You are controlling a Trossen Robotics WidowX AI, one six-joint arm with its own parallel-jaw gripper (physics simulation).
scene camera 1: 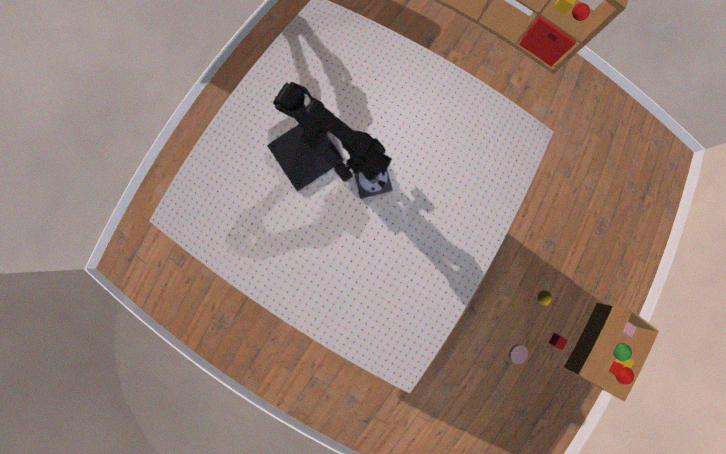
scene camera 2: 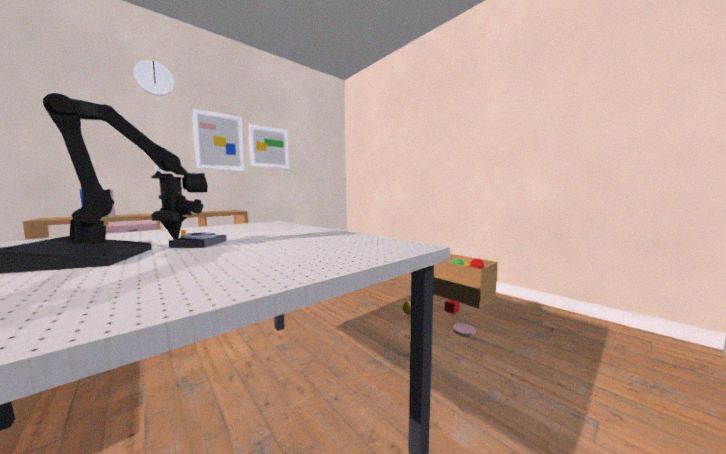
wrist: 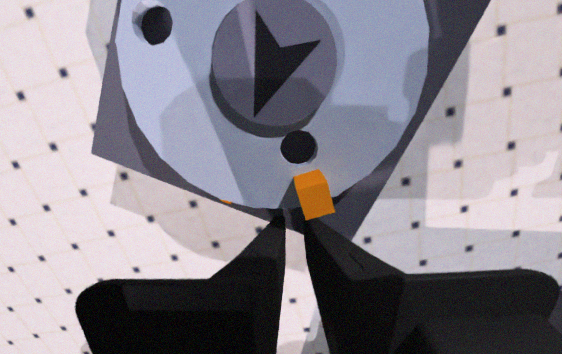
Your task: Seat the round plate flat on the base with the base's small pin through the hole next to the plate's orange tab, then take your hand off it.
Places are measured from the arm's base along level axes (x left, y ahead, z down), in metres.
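Pixels of known places: gripper, fingertip midpoint: [scene camera 2: 175, 238] [wrist: 294, 225]; arm's base at its link origin: [scene camera 1: 312, 137] [scene camera 2: 86, 241].
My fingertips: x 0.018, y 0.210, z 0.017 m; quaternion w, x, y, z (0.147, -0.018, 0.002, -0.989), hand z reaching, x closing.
Note:
Ahead of a thing's pixels: the offset from my fingertips to its middle. "pt": to the spot under its first point. Level surfaces: height alone.
The pale blue round plate @[dy +0.068, dx -0.012, dz -0.014 m] [scene camera 1: 368, 187] [scene camera 2: 200, 235] [wrist: 380, 75] lies on the dark square base @[dy +0.066, dx -0.012, dz +0.006 m] [scene camera 1: 387, 186] [scene camera 2: 199, 242] [wrist: 109, 131], around a grey central hub @[pt dy +0.058, dx -0.017, dz -0.014 m] [wrist: 295, 85] with a black arrow-like mark. It looks about level in scene camera 2. The orange tab @[dy +0.022, dx -0.012, dz -0.019 m] [scene camera 2: 183, 232] [wrist: 314, 195] stands up at the plate's rim. Beside it, the round hole @[pt dy +0.034, dx -0.012, dz +0.001 m] [wrist: 298, 147] looks dark; I cannot tell whether the pin is in it. My gripper [scene camera 2: 176, 237] [wrist: 294, 225] is shut with nothing held, a narrow gap between its fingertips. The tips are low at the plate's rim, the right one close against the tab.
A second hole @[pt dy +0.093, dx +0.025, dz +0.001 m] [wrist: 156, 25] shows at the plate's left. A small orange spot @[pt dy +0.020, dx +0.026, dz +0.000 m] [wrist: 226, 202] shows at the plate's edge. The arm's black mounting plate [scene camera 1: 299, 160] [scene camera 2: 58, 252] is beside the base on the white dotted table @[dz +0.025 m] [scene camera 1: 299, 299] [scene camera 2: 299, 256].

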